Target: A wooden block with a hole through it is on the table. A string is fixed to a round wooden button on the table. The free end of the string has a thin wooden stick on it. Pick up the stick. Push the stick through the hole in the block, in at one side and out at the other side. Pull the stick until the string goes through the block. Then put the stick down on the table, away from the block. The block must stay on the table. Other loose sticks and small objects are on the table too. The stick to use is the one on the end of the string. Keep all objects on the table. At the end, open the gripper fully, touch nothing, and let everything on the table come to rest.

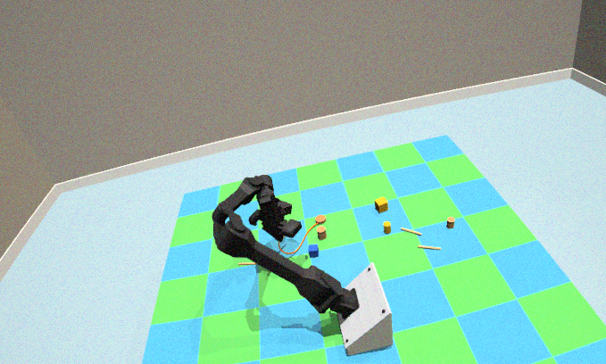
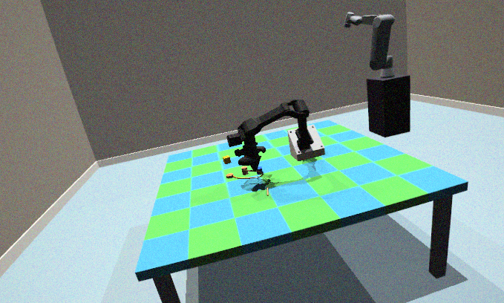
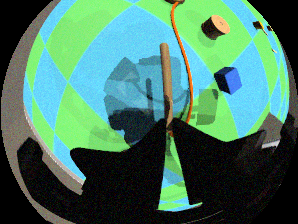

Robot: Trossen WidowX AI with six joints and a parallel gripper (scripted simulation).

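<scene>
Now: gripper tip 10 mm to the left of the thin wooden stick and 10 mm short of it. The rest, counted from my gripper tip: brown cylinder: 140 mm to the right, 40 mm below, 40 mm ahead; then round wooden button: 150 mm to the right, 130 mm ahead, 50 mm below; then blue block: 100 mm to the right, 40 mm below, 30 mm behind.
</scene>
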